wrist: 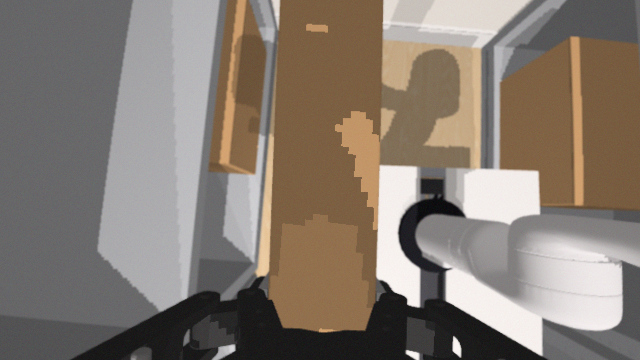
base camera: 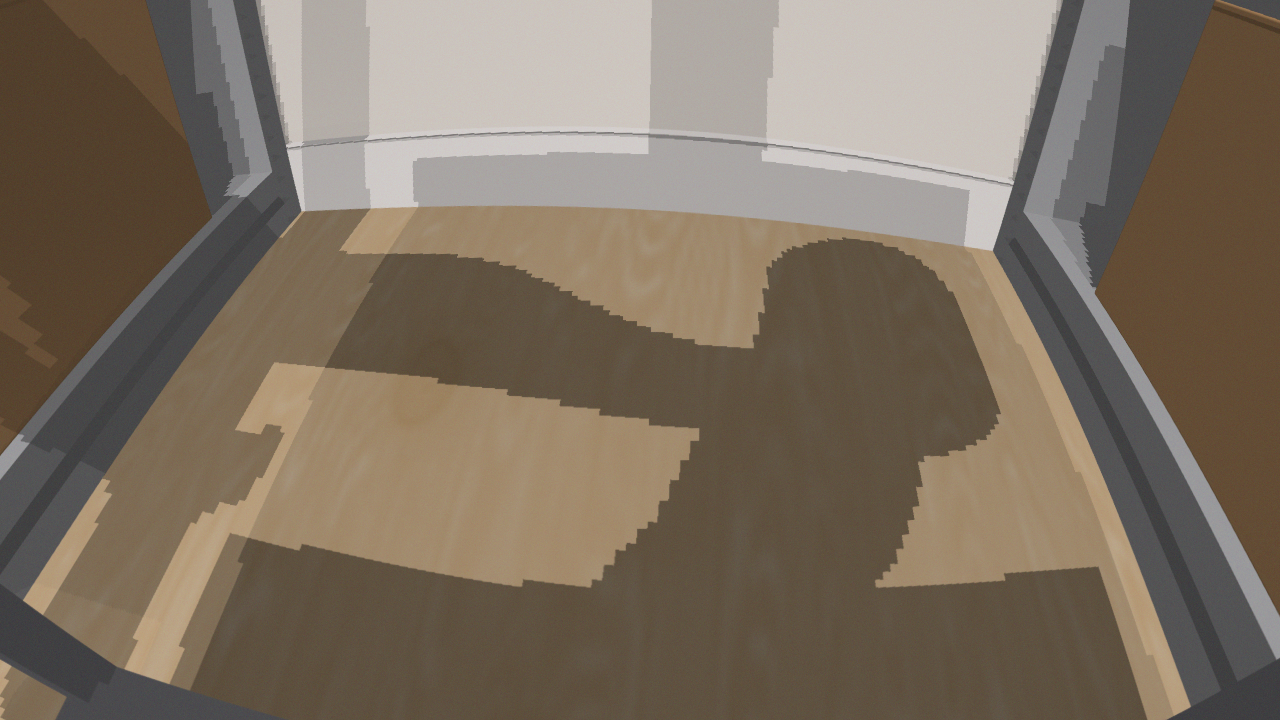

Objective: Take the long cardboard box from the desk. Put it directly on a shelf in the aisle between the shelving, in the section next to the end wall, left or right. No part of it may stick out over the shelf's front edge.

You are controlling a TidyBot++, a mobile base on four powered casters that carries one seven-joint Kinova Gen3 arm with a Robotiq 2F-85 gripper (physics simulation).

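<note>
The long cardboard box (wrist: 325,175) is held in my gripper (wrist: 321,285), which is shut on its near end. The box runs straight up the wrist view and past its top edge, so its far end is hidden. In that view it is over the aisle, close beside the left shelving (wrist: 150,150). The end wall (base camera: 501,71) (wrist: 475,12) closes the aisle ahead. Grey shelving stands on both sides in the base camera view, with a left bottom rail (base camera: 179,331) and a right bottom rail (base camera: 1136,429). The held box does not show in that view.
Brown boxes stand in the left shelving (base camera: 80,134) (wrist: 245,110) and in the right shelving (base camera: 1208,179) (wrist: 535,135). My white base (wrist: 500,200) and arm (wrist: 565,270) are right of the held box in the wrist view. The arm's shadow falls on the wooden floor (base camera: 501,483).
</note>
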